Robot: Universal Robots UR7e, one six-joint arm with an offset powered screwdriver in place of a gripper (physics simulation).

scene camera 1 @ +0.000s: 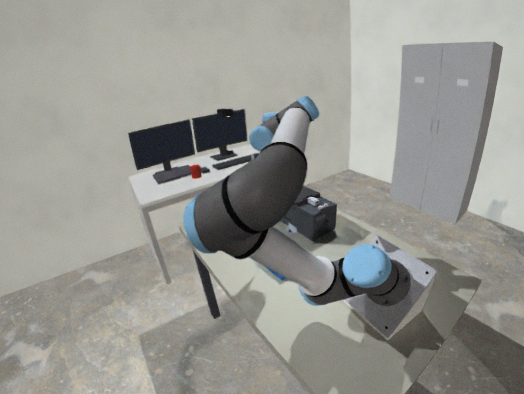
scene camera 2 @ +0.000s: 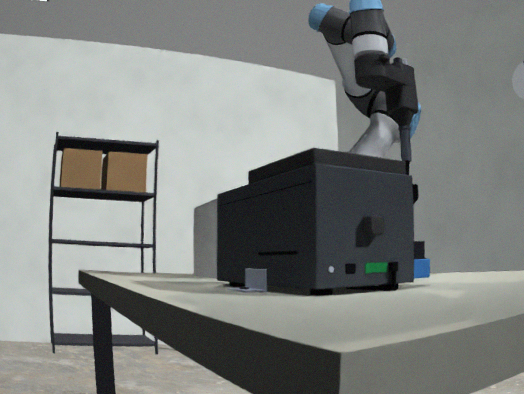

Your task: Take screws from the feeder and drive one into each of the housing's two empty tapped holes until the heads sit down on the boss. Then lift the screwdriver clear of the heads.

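Note:
The screw feeder (scene camera 1: pixel 311 220) (scene camera 2: pixel 270 225) is a dark box on the table. My screwdriver (scene camera 2: pixel 407 167) points straight down in scene camera 2, behind the right end of the feeder's top edge. The lower end of its bit is hidden there, so I cannot tell whether a screw is on it. In scene camera 1 the arm hides the screwdriver. A blue block (scene camera 1: pixel 275 271) (scene camera 2: pixel 422 268) is partly hidden by the arm and by the feeder; a dark piece (scene camera 2: pixel 419 249) stands above it. The housing's tapped holes and any screws do not show clearly.
The arm rises from a grey base block (scene camera 1: pixel 419 272) on the table (scene camera 1: pixel 320 320) (scene camera 2: pixel 280 320). A small light part (scene camera 1: pixel 313 201) sits on the feeder. Beyond are a desk (scene camera 1: pixel 150 195) with monitors and a red cup (scene camera 1: pixel 195 171), a cabinet (scene camera 1: pixel 420 130) and a shelf rack (scene camera 2: pixel 52 220).

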